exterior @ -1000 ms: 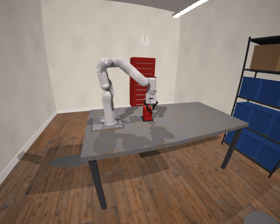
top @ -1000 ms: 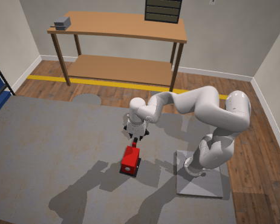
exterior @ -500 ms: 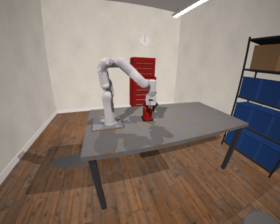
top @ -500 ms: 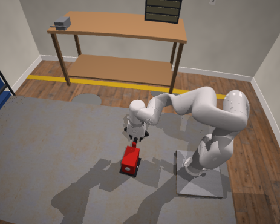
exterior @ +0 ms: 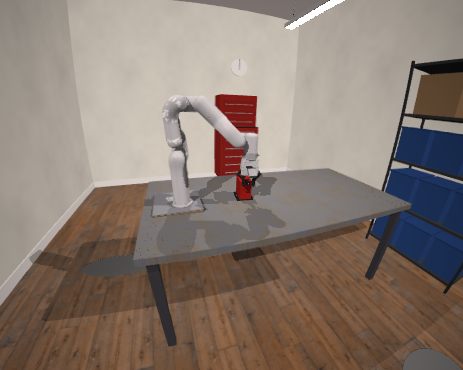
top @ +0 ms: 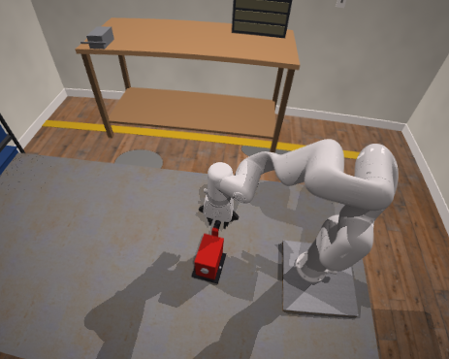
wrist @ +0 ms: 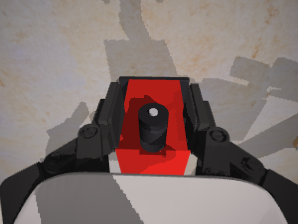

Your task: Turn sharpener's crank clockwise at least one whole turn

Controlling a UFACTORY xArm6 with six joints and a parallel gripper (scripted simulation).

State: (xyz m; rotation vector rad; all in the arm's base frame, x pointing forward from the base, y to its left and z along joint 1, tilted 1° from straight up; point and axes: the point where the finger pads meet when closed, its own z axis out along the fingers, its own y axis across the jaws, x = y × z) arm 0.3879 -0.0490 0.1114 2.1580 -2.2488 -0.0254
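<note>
Right now my hand is 20 mm to the right of the crank knob.
</note>
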